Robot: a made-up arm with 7 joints.
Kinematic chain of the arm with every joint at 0, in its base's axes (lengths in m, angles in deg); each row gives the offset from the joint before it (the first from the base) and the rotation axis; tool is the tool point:
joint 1: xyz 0 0 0.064 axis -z
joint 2: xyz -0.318 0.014 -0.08 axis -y
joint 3: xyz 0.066 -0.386 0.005 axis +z
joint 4: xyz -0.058 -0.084 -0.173 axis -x
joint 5: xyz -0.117 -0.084 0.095 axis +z
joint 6: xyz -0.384 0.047 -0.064 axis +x
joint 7: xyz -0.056 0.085 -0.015 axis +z
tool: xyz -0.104 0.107 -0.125
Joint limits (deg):
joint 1: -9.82..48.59
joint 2: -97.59..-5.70
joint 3: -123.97..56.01
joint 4: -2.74..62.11
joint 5: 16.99..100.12
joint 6: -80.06..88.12
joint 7: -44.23..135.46
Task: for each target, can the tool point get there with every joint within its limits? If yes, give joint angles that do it. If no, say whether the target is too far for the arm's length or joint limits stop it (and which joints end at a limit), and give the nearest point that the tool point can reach.
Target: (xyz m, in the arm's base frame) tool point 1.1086 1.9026 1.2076
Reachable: no: too far | nearest point -0.0281 0.6410 0.3319 | short by 1.911 m
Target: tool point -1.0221 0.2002 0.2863
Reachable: yes | joints 23.80 -44.00 -70.21 7.06 88.48 -18.85 -18.47
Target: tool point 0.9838 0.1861 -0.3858
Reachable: no: joint limits stop it (at a limit: joint 1, joint 2, joint 3, joint 4, joint 5) | nearest point 0.3165 0.1793 -0.2549 | short by 0.680 m
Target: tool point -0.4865 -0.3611 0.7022
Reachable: yes | joints 17.72 -78.86 -39.12 40.42 50.95 -57.17 45.50
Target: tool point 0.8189 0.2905 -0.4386
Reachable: no: joint limits stop it (at a limit: joint 1, joint 2, joint 3, joint 4) | nearest point 0.3032 0.2228 -0.2957 | short by 0.539 m
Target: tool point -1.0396 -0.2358 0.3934
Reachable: yes | joints 26.59 -30.85 -3.88 42.37 60.86 28.17 -19.55
